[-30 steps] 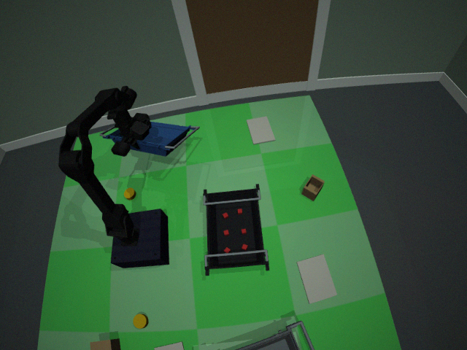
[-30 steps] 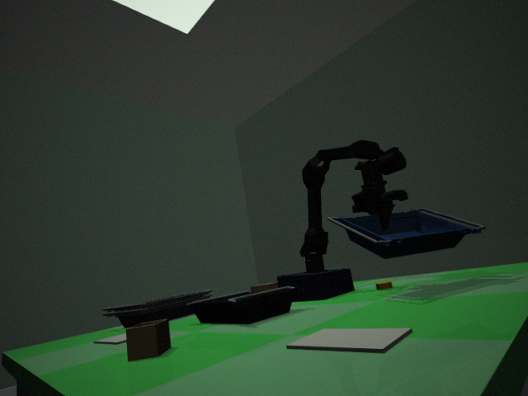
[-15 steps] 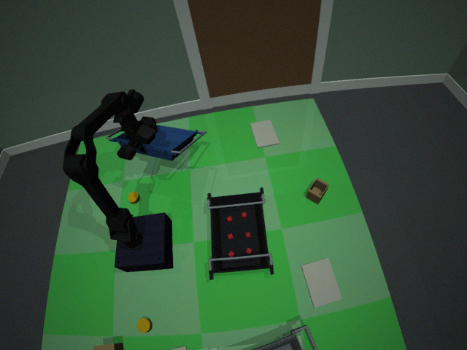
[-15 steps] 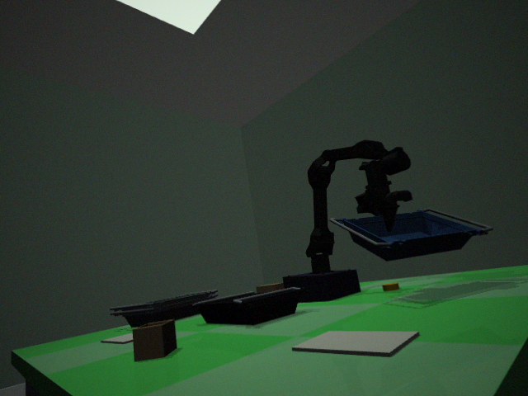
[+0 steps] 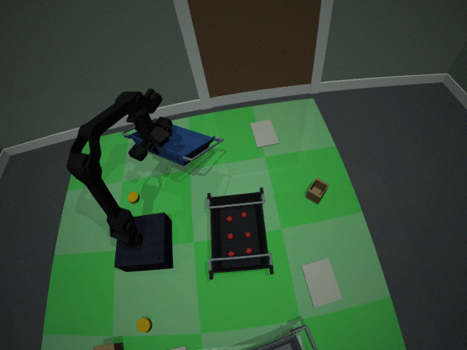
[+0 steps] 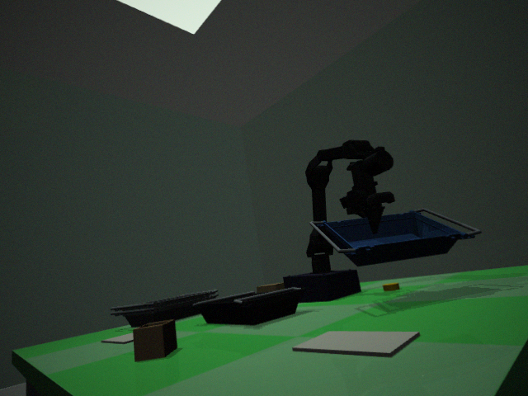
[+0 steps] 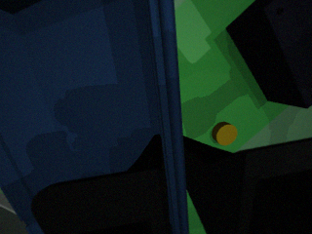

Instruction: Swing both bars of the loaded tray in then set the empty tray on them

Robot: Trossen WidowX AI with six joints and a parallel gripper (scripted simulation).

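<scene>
Now: the blue tray 40 mm ahead of my gripper tip, 70 mm to the left of it and 10 mm below it. Round my gripper tip: brown box (580 mm ahead, 140 mm to the right, 160 mm below).
</scene>
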